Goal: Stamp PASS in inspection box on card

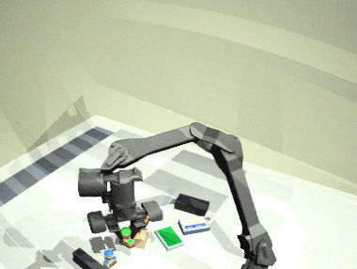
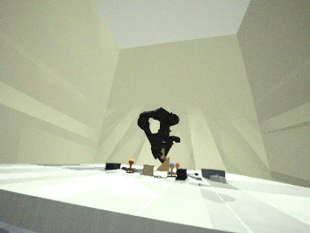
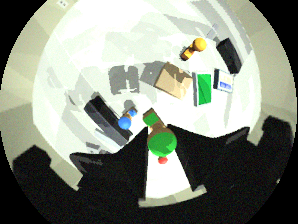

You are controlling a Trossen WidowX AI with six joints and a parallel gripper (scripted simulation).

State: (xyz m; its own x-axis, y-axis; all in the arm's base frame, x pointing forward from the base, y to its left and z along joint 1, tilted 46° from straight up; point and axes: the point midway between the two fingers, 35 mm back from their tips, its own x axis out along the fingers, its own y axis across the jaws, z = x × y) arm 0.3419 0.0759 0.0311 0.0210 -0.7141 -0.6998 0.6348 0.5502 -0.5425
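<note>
Right now the blue-knobbed stamp is 7 cm below my gripper tip, 5 cm to the left of it and 3 cm ahead of it. From my gripper tip the other things lie so: green-knob stamp right at my gripper tip; tan box 7 cm to the right, 7 cm below, 2 cm ahead; dark bar 10 cm to the left, 8 cm below, 6 cm ahead.
</note>
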